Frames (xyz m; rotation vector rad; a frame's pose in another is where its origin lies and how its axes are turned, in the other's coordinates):
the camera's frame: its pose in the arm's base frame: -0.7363 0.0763 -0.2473 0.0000 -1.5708 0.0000
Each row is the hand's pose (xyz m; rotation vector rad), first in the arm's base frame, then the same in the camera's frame.
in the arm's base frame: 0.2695 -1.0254 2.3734 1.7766 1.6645 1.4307
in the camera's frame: 2.6207 -1.1017 -1.0058 -2.1054 -1.3897 0.2271
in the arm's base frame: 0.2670 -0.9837 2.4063 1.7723 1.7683 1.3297
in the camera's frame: 2.6536 -1.0600 -1.0033 -2.0021 -1.4242 0.2857
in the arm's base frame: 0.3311 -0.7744 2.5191 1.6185 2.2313 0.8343
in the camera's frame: 2.7664 -0.8507 -1.0674 -1.4757 -1.5704 0.4718
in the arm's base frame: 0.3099 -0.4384 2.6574 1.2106 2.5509 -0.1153
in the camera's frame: 2.9047 -0.5147 -1.0462 -0.6491 -1.7783 0.7858
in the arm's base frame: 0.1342 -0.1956 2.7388 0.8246 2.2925 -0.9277
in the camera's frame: 2.9861 -0.2719 -0.8705 0.0678 -1.9778 1.1527
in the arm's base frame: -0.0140 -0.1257 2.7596 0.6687 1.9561 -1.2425
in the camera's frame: 3.0069 -0.2020 -0.7223 0.4206 -2.1092 1.4010
